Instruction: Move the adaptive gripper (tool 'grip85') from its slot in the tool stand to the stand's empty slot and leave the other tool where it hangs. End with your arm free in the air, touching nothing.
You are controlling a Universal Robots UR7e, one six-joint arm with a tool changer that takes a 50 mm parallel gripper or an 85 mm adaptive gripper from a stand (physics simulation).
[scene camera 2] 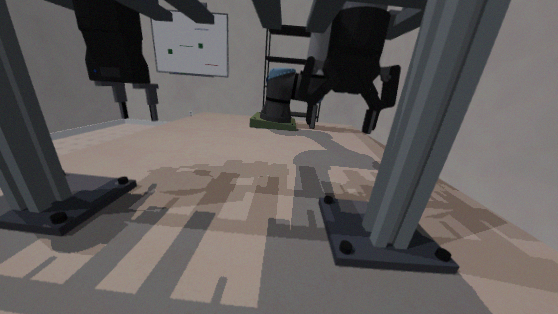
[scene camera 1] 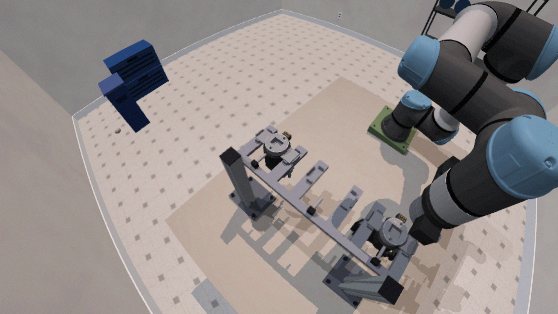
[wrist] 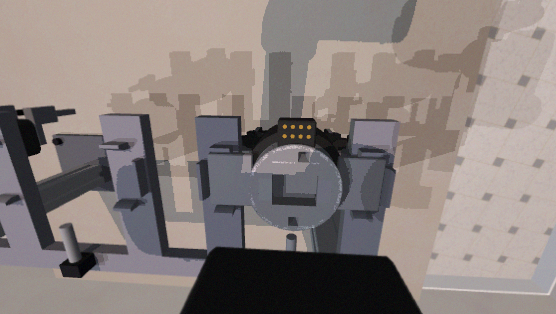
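Where they show: arm's base, link origin: (scene camera 2: 275, 119) (scene camera 1: 394, 129).
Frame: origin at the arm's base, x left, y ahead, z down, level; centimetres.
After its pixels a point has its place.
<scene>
The adaptive gripper (scene camera 1: 394, 233) (scene camera 2: 356, 55) (wrist: 327, 196) hangs in the right end slot of the tool stand (scene camera 1: 342, 242) {x 13.4, y 67.8, z -24.9 cm} (wrist: 30, 259) {x -1.9, y 69.3, z -24.9 cm}; its fingers stand apart below, in scene camera 2. The other tool, the parallel gripper (scene camera 1: 276, 145) (scene camera 2: 112, 47), hangs in the left end slot. The stand's middle slot, between the bare prongs (scene camera 1: 314, 176) {x -2.3, y 61.1, z -24.9 cm} (wrist: 125, 131) {x 7.9, y 56.0, z -25.0 cm}, is empty. My arm's wrist end (scene camera 1: 454, 200) carries no gripper. It is in the air beside and above the adaptive gripper, with a gap between them. A black part (wrist: 300, 285) of my wrist shows low in the wrist view.
The stand's posts (scene camera 1: 239, 175) {x -17.7, y 74.1, z -19.5 cm} (scene camera 2: 425, 115) {x 25.4, y 70.9, z -13.7 cm} rise from dark base plates (scene camera 1: 252, 199) {x -17.0, y 73.1, z -0.6 cm} (scene camera 2: 385, 260) {x 25.7, y 72.7, z 2.1 cm}. Upright pins (scene camera 1: 318, 203) {x 3.5, y 65.8, z -26.2 cm} (wrist: 70, 245) {x 3.5, y 65.8, z -26.2 cm} stand on its rail. The arm's green base (scene camera 1: 382, 131) {x -3.5, y 7.0, z -0.4 cm} (scene camera 2: 273, 122) {x 0.7, y 8.2, z 0.2 cm} is behind the stand. A blue cabinet (scene camera 1: 137, 70) is at the back left.
</scene>
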